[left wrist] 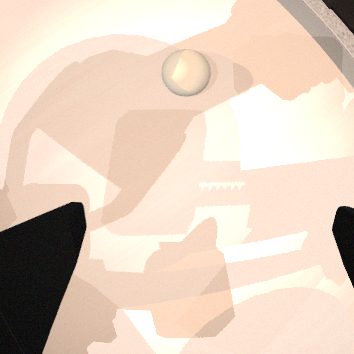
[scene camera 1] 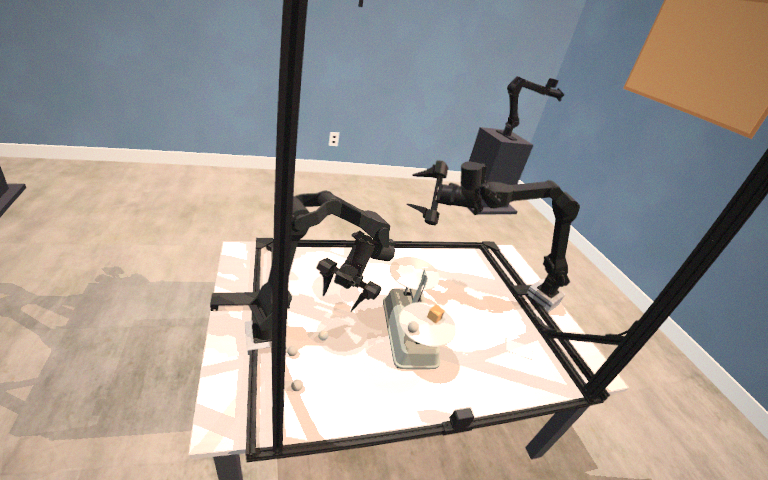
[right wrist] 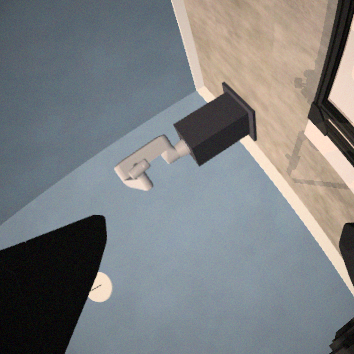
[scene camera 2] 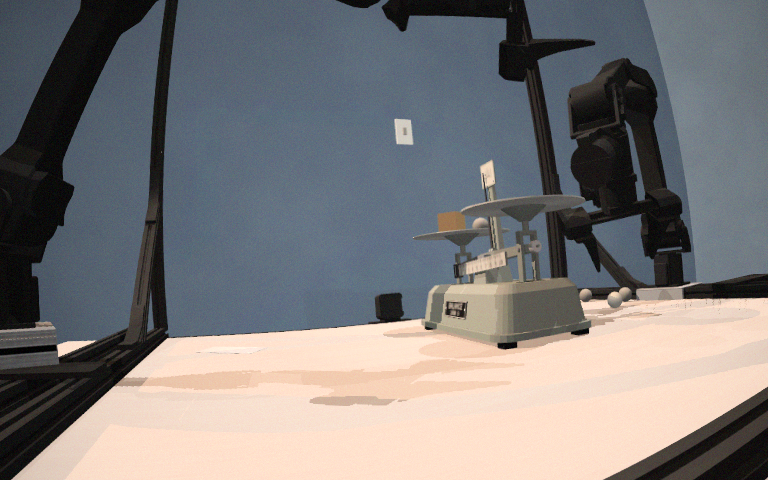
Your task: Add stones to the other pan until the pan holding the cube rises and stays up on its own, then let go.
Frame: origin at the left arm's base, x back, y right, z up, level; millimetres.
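Seen in the pictures: left gripper, between the fingertips: (left wrist: 215, 218) (scene camera 1: 337, 303) (scene camera 2: 625, 264); right gripper, between the fingertips: (scene camera 1: 409, 189) (right wrist: 230, 233); left arm's base, origin of its link: (scene camera 1: 264, 332) (scene camera 2: 669, 285); right arm's base, origin of its link: (scene camera 1: 548, 290) (scene camera 2: 0, 327).
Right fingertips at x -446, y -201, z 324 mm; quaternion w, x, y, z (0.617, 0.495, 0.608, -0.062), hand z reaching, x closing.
Note:
Offsets run from my right fingertips to a thing's middle. "*": to the spot under its first point. Level surfaces: height alone.
The orange cube {dx +26, dy +338, dz -186 mm} (scene camera 1: 435, 314) (scene camera 2: 451, 221) and one stone {dx +107, dy +367, dz -188 mm} (scene camera 1: 413, 326) (scene camera 2: 479, 223) lie on the same pan {dx +53, dy +351, dz -202 mm} (scene camera 1: 444, 333) (scene camera 2: 427, 236), the lower one. The other pan {* dx -9, dy +148, dz -191 mm} (scene camera 2: 523, 204) stands higher; no stone shows above its rim in scene camera 2. Three loose round stones {dx +291, dy +234, dz -332 mm} (scene camera 1: 323, 335) {dx +383, dy +269, dz -332 mm} (scene camera 1: 292, 350) {dx +390, dy +374, dz -332 mm} (scene camera 1: 297, 385) lie on the table left of the balance {dx +31, dy +259, dz -229 mm} (scene camera 1: 416, 359) (scene camera 2: 509, 311). My left gripper (scene camera 1: 338, 302) (left wrist: 215, 218) is open and empty above the table; a stone {* dx +287, dy +230, dz -319 mm} (left wrist: 186, 72) lies beyond its fingertips. My right gripper (scene camera 1: 410, 189) (right wrist: 230, 233) is open and empty, raised high behind the balance.
A black frame surrounds the white table {dz -345 mm} (scene camera 1: 362, 407), with an upright post (scene camera 1: 286, 169) at the left, near the loose stones. A small black box {* dx +42, dy +574, dz -291 mm} (scene camera 1: 462, 417) (scene camera 2: 389, 306) sits on the frame's front bar. Shadows cross the table top.

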